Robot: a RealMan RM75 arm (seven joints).
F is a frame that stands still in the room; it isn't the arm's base.
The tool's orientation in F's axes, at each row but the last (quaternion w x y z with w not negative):
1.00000, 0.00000, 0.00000, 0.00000
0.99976, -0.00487, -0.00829, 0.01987
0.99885, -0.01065, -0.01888, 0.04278
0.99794, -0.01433, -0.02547, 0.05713
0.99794, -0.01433, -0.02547, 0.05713
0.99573, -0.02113, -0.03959, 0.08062
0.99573, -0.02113, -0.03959, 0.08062
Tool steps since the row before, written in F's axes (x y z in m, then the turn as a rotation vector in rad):
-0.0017, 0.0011, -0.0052, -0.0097, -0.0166, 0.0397
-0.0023, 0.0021, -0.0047, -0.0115, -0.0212, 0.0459
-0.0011, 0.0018, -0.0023, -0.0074, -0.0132, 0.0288
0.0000, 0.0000, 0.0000, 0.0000, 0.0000, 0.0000
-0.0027, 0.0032, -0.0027, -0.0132, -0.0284, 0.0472
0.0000, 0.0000, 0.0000, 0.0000, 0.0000, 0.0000
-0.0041, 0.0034, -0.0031, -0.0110, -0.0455, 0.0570
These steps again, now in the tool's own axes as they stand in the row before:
-0.0017, 0.0011, -0.0052, -0.0097, -0.0166, 0.0397
-0.0023, 0.0022, -0.0046, -0.0116, -0.0212, 0.0459
-0.0010, 0.0019, -0.0022, -0.0074, -0.0132, 0.0288
0.0000, 0.0000, 0.0000, 0.0000, 0.0000, 0.0000
-0.0024, 0.0036, -0.0025, -0.0140, -0.0282, 0.0471
0.0000, 0.0000, 0.0000, 0.0000, 0.0000, 0.0000
-0.0037, 0.0042, -0.0026, -0.0139, -0.0459, 0.0561

